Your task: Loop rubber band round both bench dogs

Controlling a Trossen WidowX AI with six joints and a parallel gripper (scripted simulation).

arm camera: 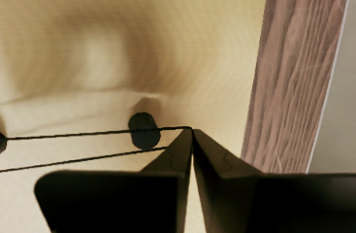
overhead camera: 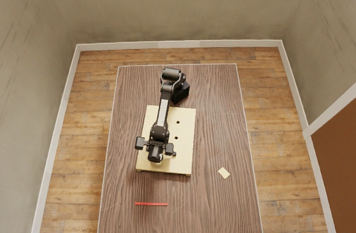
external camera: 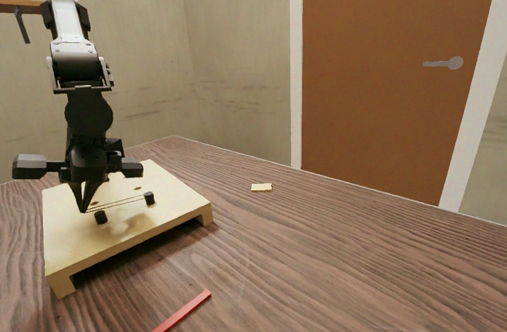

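Now: the cream board 11 cm behind my hand, 5 cm to the left of it and 9 cm below it. From my hand the other things lie so: tan block: 2 cm ahead, 38 cm to the left, 12 cm below; then red strip: 25 cm ahead, 4 cm to the left, 12 cm below.
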